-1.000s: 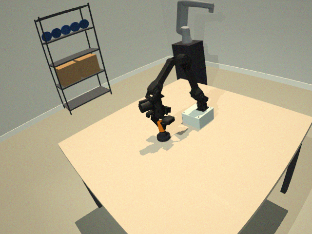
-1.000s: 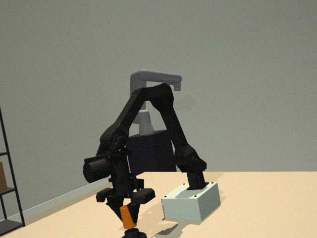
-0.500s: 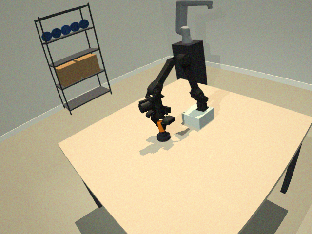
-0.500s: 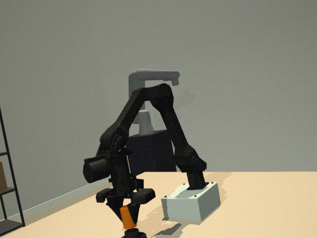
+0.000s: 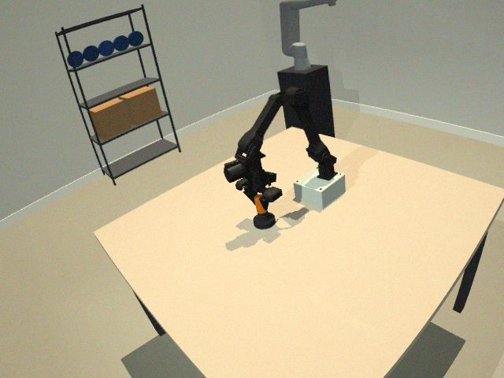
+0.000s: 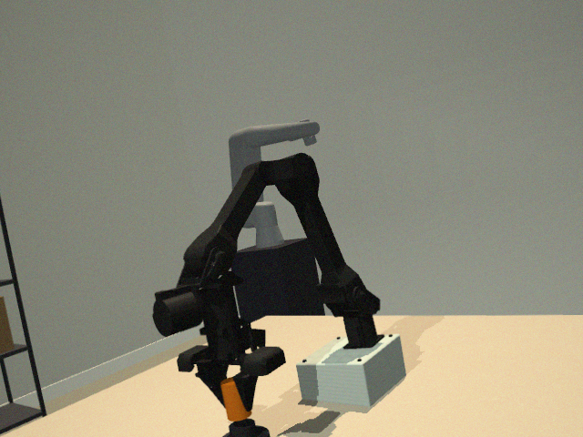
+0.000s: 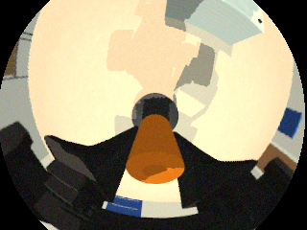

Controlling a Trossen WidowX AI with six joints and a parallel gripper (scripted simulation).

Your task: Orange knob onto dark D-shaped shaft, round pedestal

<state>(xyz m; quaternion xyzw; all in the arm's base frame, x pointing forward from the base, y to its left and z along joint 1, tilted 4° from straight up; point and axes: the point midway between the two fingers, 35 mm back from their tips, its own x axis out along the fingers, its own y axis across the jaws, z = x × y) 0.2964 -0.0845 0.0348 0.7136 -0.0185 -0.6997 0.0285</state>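
My gripper tip is now 40 mm above the dark round pedestal. From my gripper tip the other things lie so: orange knob: 20 mm above.
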